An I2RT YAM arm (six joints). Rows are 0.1 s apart.
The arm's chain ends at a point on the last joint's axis. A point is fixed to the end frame.
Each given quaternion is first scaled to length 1.
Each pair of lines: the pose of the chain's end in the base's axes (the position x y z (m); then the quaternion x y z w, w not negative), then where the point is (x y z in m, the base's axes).
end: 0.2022, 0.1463, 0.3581, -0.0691, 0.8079, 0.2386, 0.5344
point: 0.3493 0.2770 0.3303
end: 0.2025, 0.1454, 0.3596, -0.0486, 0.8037, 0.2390, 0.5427
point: 0.3544 0.2714 0.3363
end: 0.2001, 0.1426, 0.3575, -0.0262, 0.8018, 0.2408, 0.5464
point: 0.3564 0.2637 0.3373
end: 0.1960, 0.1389, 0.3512, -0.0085, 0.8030, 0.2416, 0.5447
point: 0.3552 0.2562 0.3314
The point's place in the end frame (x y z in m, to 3 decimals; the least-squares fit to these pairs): -0.018 0.052 0.191
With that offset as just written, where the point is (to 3 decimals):
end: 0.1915, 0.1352, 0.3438, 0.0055, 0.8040, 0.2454, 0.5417
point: 0.352 0.250 0.324
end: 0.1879, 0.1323, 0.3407, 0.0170, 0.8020, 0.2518, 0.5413
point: 0.350 0.246 0.323
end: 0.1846, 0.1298, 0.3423, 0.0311, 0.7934, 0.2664, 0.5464
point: 0.348 0.242 0.332
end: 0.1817, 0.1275, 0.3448, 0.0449, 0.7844, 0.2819, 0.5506
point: 0.346 0.239 0.341
